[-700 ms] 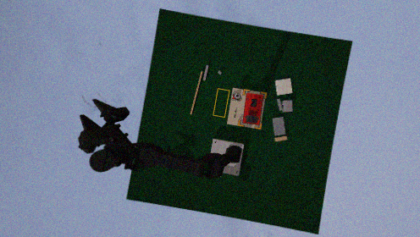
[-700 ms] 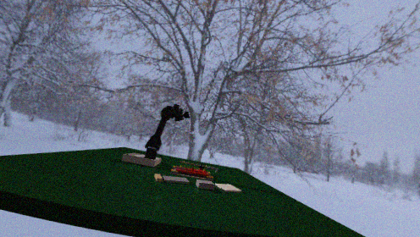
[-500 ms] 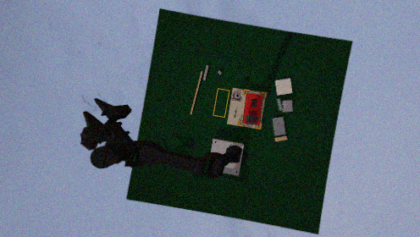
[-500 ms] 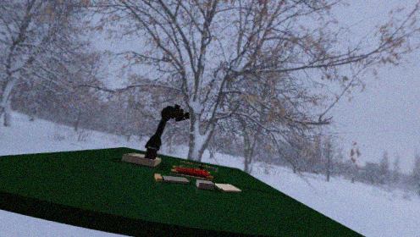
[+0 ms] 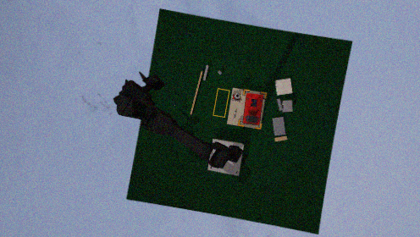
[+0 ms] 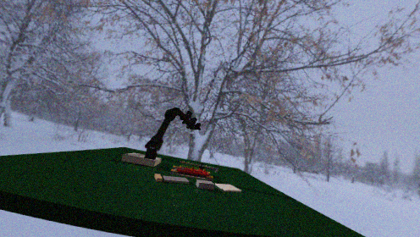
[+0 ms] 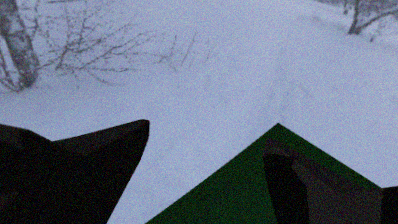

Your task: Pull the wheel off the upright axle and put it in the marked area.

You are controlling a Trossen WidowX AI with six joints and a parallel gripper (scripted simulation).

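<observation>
My gripper tip is 1 cm past the wheel, 49 cm to the left of it and 30 cm above it. Round my gripper tip: wooden stick (1 cm ahead, 22 cm to the right, 33 cm below).
</observation>
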